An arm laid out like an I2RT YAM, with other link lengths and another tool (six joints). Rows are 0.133 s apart.
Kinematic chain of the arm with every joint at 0, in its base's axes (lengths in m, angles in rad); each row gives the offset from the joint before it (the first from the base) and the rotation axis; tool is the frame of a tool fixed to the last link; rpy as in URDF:
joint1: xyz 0 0 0.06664 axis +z
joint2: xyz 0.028 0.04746 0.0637 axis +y
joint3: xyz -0.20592 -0.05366 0 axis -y
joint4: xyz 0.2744 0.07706 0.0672 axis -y
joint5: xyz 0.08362 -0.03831 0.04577 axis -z
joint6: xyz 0.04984 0 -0.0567 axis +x
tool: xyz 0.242 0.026 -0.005 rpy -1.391 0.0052 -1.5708
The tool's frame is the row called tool.
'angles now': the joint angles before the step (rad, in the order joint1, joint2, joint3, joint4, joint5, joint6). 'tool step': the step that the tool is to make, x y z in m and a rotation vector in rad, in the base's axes. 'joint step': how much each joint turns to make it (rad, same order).
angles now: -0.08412 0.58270 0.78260 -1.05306 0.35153 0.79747
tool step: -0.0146 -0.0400 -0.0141 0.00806 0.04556 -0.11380
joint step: -0.12477 0.03916 0.00118 -0.00551 -0.00803 -0.00804
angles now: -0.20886 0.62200 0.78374 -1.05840 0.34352 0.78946
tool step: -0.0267 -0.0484 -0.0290 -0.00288 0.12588 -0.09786
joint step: -0.16308 0.11220 0.01796 0.00111 -0.00677 -0.07993
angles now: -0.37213 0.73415 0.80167 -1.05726 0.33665 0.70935
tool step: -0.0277 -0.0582 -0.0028 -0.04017 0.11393 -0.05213
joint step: -0.18781 0.11838 0.07487 0.01609 0.00070 -0.17063
